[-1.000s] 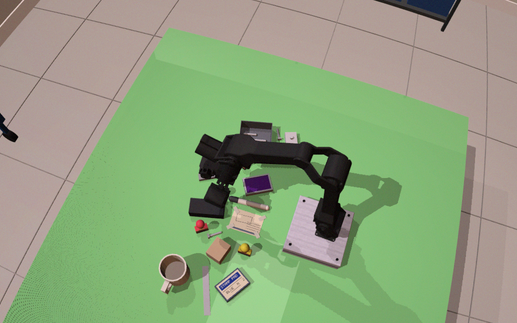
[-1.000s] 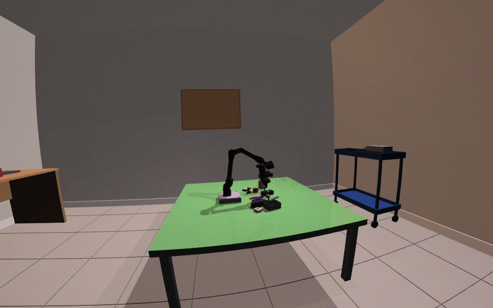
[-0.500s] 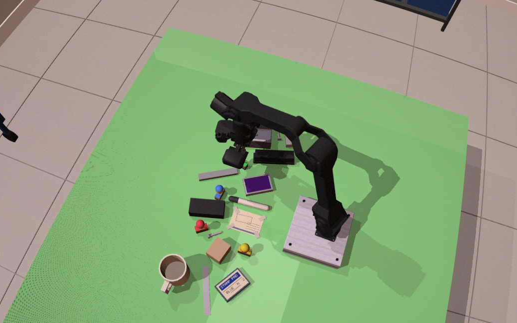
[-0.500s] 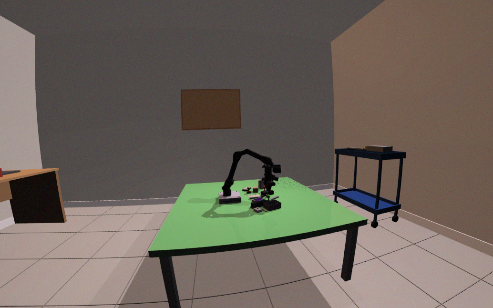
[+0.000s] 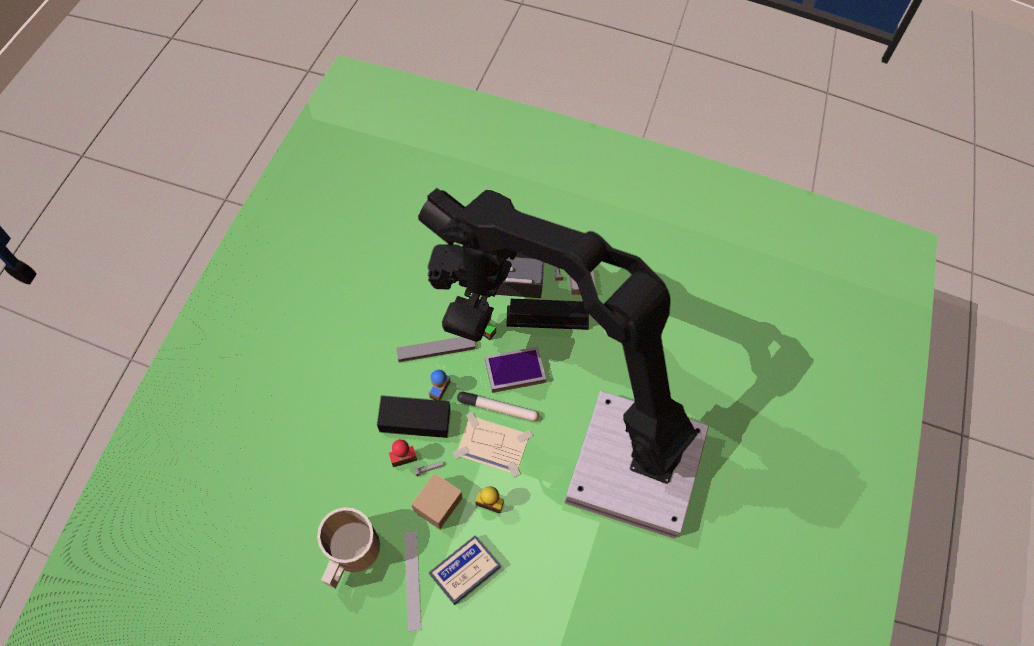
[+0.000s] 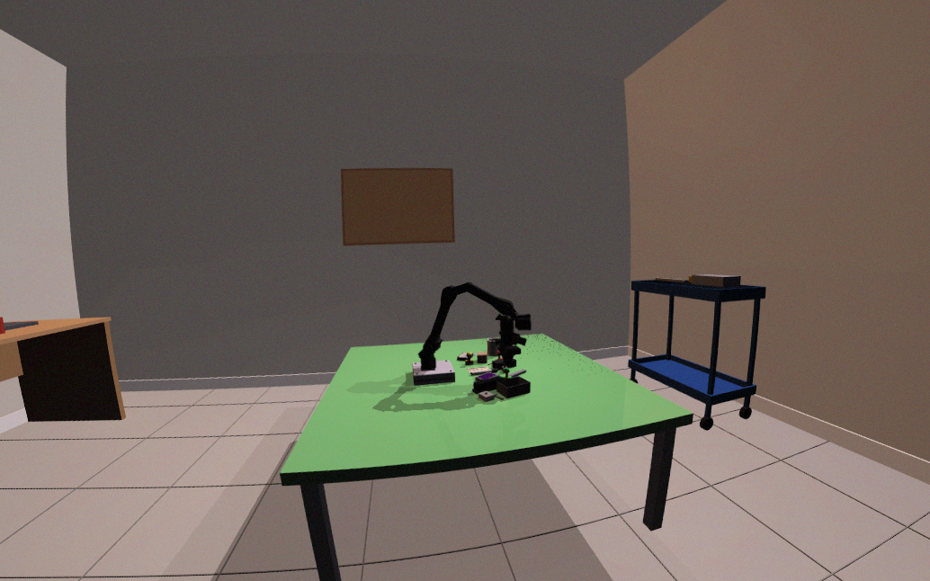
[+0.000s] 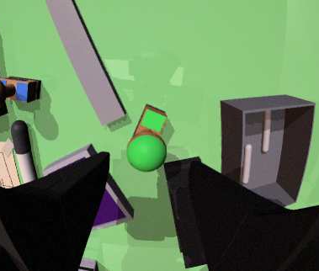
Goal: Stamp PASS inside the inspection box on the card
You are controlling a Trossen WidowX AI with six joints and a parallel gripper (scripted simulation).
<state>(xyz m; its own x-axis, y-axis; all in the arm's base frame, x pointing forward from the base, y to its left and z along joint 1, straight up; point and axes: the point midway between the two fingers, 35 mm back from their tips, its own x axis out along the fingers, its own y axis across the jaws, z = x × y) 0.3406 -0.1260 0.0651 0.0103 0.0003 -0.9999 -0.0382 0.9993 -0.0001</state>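
My gripper tip is 6 cm above the green-knobbed PASS stamp. Also, from my gripper tip: long black block: 10 cm behind, 6 cm to the right, 6 cm below; then dark tray: 12 cm to the right, 7 cm below, 1 cm behind; then purple ink pad: 8 cm behind, 7 cm below, 5 cm to the left.
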